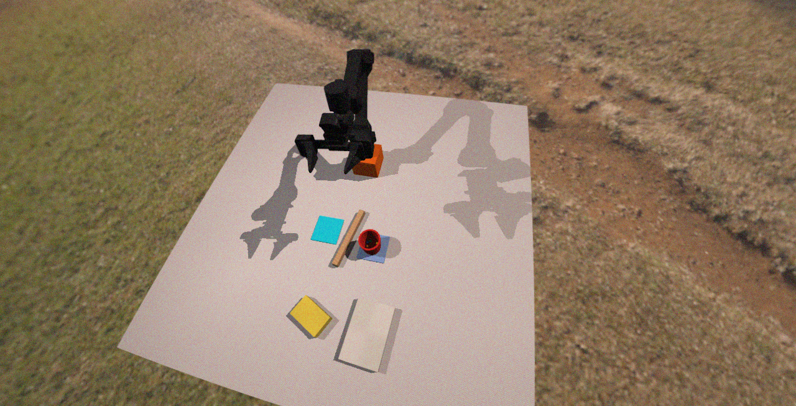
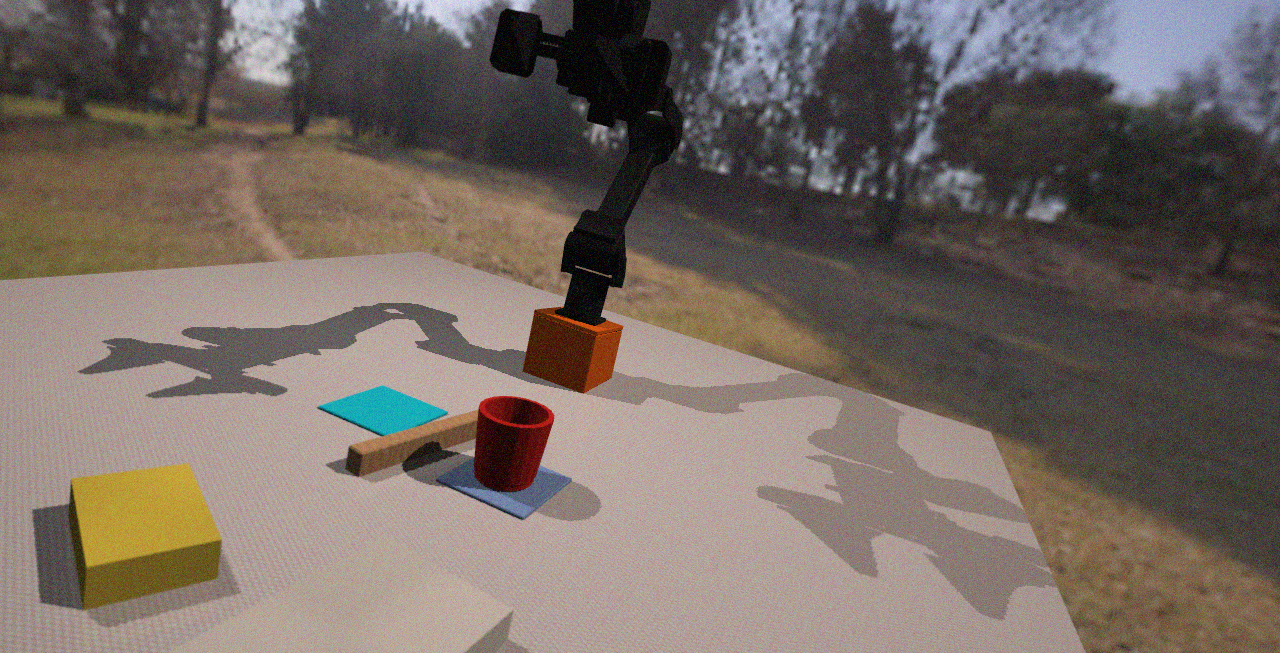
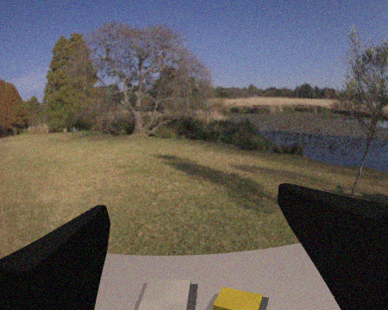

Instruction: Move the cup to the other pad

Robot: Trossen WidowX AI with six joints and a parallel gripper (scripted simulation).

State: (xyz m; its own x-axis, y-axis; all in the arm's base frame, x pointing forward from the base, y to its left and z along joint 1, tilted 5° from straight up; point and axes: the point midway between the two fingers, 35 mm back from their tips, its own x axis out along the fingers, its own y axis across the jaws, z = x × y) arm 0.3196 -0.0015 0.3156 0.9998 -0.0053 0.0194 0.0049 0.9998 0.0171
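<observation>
Now: gripper tip 2 cm short of the red cup, 5 cm to the right of it and 39 cm above it. The rest, counted from my gripper tip: blue pad (2 cm ahead, 5 cm to the left, 44 cm below); cyan pad (3 cm behind, 13 cm to the right, 44 cm below); wooden bar (1 cm behind, 4 cm to the right, 43 cm below).
</observation>
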